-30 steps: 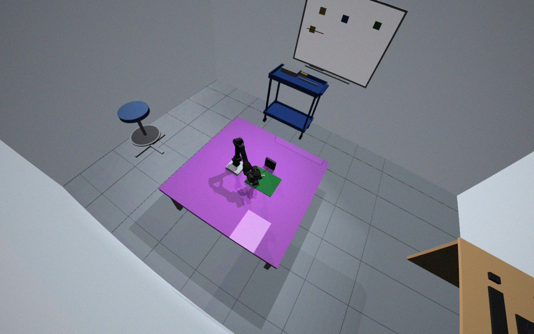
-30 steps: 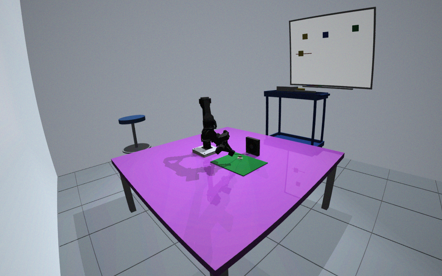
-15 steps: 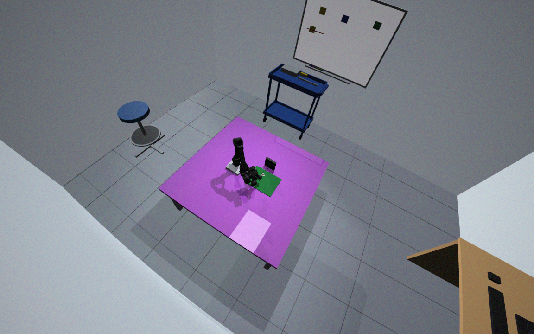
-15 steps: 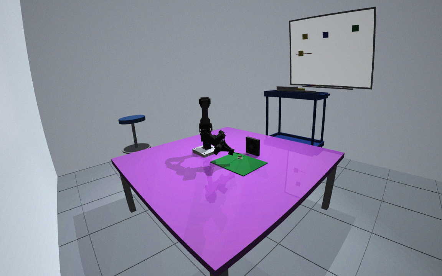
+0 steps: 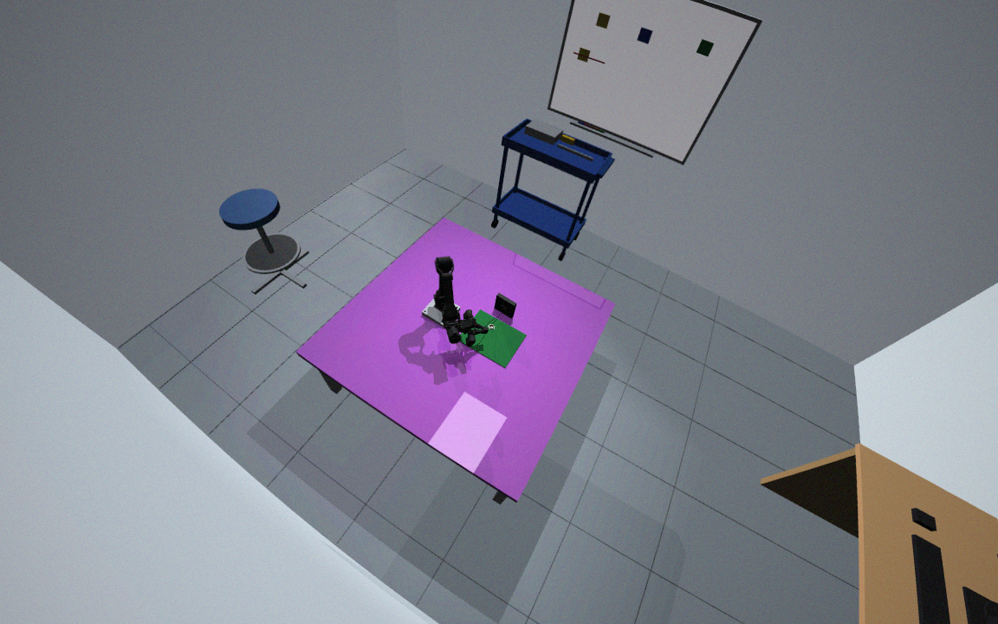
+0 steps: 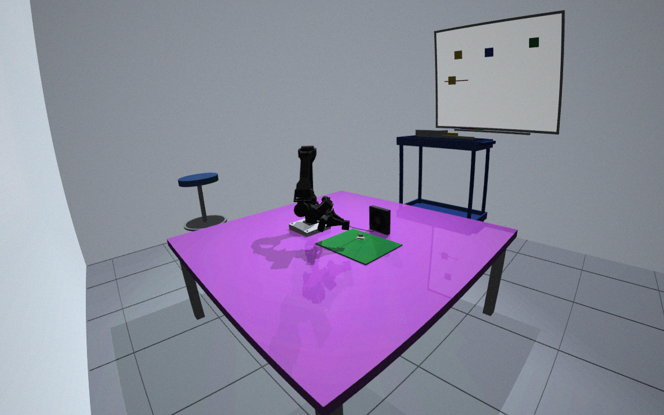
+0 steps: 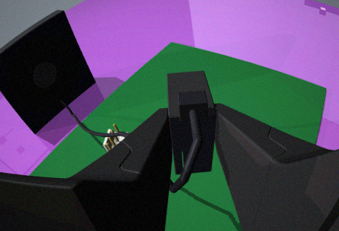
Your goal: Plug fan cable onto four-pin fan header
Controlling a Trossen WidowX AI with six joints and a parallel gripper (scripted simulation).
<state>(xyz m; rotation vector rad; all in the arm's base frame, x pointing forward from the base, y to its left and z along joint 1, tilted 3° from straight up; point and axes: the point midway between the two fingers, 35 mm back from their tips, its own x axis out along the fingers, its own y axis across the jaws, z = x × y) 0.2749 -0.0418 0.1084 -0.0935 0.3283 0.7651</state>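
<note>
Right now the green board is 30 mm ahead of my gripper tip, 50 mm to the left of it and 120 mm below it. From my gripper tip the other things lie so: black fan (20 mm behind, 230 mm to the left, 50 mm below); then white four-pin header (10 mm behind, 100 mm to the left, 110 mm below); then black fan plug (10 mm below).
</note>
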